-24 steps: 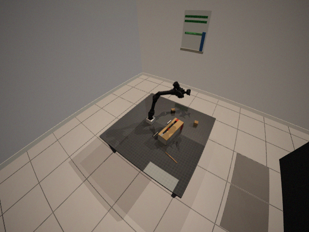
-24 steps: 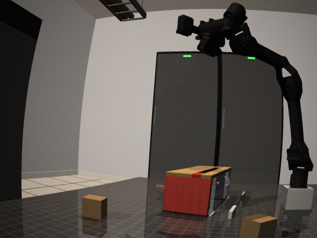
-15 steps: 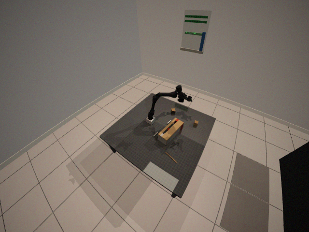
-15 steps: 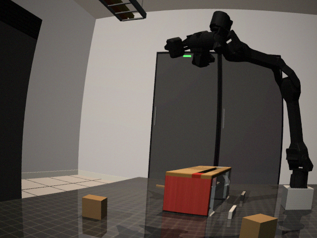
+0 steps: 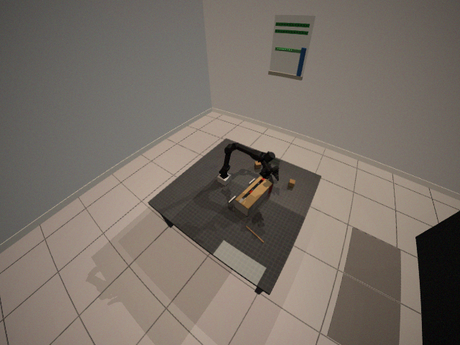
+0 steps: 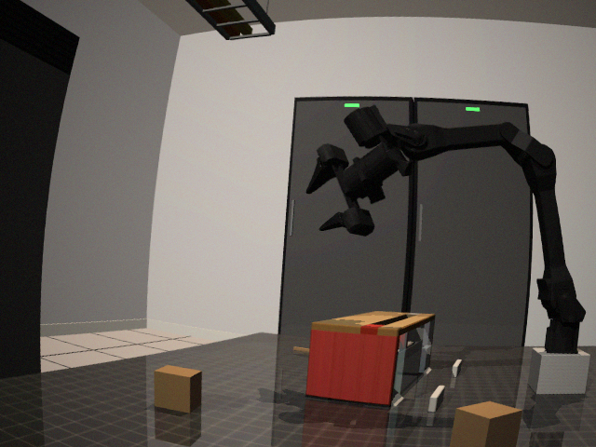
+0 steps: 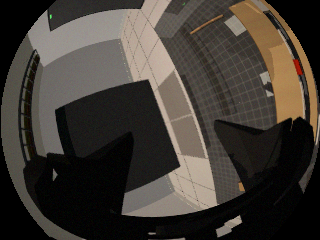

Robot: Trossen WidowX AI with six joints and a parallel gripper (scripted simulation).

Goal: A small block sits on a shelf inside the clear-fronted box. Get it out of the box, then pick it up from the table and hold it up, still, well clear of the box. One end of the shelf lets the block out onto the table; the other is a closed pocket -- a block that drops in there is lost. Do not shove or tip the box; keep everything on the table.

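Right now the box is 270 mm below my gripper tip, 190 mm behind it and 40 mm to the right of it. From my gripper tip the other things lie so: thin wooden stick (330 mm below, 300 mm to the right, 90 mm ahead).
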